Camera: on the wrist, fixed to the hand. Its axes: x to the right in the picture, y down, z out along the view.
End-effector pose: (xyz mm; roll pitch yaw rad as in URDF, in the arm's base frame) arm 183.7 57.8 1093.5 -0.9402 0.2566 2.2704
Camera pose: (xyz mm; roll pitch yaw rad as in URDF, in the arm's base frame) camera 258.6 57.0 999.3 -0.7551 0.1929 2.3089
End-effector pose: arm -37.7 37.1 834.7 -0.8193 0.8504 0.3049
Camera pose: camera -117.7 -34.1 779.9 -0.6120 0.7823 0.3471
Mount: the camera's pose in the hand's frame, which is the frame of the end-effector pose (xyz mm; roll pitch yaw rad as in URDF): -23.3 50.1 -106.9 0.1775 -0.0680 -0.0290
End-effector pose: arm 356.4 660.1 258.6 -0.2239 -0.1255 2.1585
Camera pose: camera 340.3 639.0 141.2 -0.0452 -0.1982 2.1451
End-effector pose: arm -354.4 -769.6 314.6 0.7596 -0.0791 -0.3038
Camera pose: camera -340.4 -658.8 269.9 0.9425 -0.1083 -0.3720
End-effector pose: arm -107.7 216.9 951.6 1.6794 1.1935 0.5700
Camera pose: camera -121.3 328.0 995.9 1.6776 1.2239 0.3794
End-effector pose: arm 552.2 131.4 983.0 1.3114 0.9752 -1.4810
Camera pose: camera 668.3 137.5 1014.1 1.3784 0.9817 -1.6129
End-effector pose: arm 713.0 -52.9 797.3 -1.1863 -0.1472 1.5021
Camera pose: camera 792.4 -68.7 708.3 -1.0190 -0.1993 1.5553
